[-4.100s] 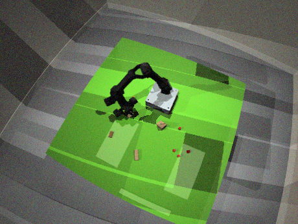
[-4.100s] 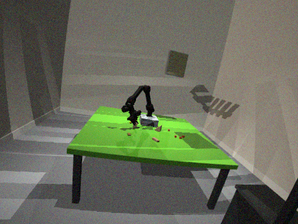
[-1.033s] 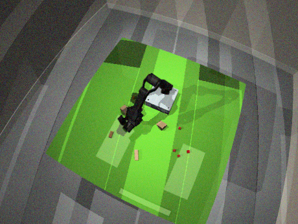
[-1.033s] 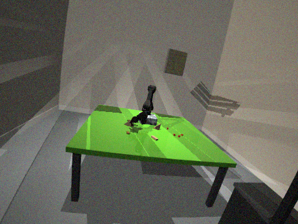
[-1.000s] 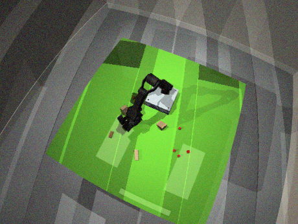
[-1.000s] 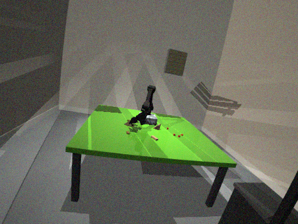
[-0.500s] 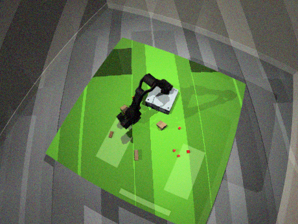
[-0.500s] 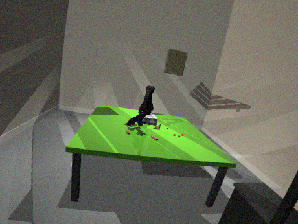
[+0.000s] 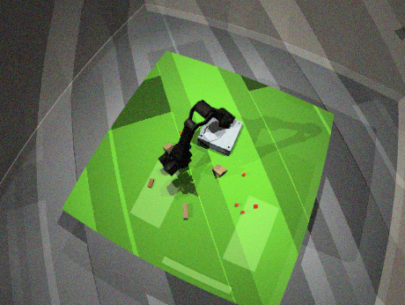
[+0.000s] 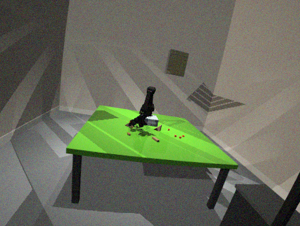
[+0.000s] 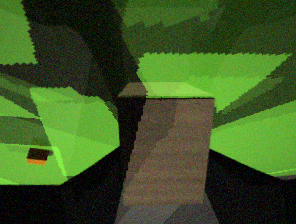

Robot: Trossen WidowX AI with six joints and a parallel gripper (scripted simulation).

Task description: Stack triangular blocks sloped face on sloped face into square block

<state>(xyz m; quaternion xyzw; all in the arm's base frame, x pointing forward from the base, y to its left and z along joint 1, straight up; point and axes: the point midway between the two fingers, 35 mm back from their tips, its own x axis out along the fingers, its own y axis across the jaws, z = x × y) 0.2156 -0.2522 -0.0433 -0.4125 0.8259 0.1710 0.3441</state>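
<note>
Right now the small orange piece is 120 mm behind my gripper tip, 30 mm to the left of it and 10 mm below it.
</note>
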